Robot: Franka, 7 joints.
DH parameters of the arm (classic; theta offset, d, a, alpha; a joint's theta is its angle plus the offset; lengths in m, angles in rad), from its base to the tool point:
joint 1: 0 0.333 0 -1.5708
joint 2: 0 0 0 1.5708
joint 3: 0 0.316 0.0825 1.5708
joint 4: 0 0 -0.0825 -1.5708
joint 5: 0 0.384 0 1.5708
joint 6: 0 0 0.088 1.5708
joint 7: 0 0.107 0 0
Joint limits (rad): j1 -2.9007..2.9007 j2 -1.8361..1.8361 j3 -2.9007..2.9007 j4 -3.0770..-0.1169 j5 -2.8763..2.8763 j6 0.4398..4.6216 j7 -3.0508..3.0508
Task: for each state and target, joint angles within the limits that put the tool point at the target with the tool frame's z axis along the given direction. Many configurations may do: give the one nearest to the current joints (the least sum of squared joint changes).
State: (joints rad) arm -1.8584 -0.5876 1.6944 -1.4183 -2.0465 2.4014 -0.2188
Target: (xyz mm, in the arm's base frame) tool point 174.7 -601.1 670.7 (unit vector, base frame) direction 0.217 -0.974 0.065
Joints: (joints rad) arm -2.3816 0.3196 1.1902 -1.4514 -2.3120 2.9836 -0.2188
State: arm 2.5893 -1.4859 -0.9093 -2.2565 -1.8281 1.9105 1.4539
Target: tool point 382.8 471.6 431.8 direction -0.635 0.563 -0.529
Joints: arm 2.8996 -1.8361 -1.1602 -1.8294 -0.9749 1.7994 1.4539
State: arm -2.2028 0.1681 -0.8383 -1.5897 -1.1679 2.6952 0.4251
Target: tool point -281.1 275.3 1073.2 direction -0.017 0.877 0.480
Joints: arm -2.6306 -0.0700 -1.1545 -0.8264 -1.5682 2.4210 0.4251
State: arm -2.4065 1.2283 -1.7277 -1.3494 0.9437 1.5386 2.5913
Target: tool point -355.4 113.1 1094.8 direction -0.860 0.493 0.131
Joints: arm -2.6163 0.4033 -1.9052 -0.5194 0.9953 2.2269 2.5913
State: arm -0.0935 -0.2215 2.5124 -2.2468 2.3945 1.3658 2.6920
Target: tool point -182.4 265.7 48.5 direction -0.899 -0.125 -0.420
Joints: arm -0.2685 -0.7570 2.4088 -2.6707 2.0945 1.5253 2.6920
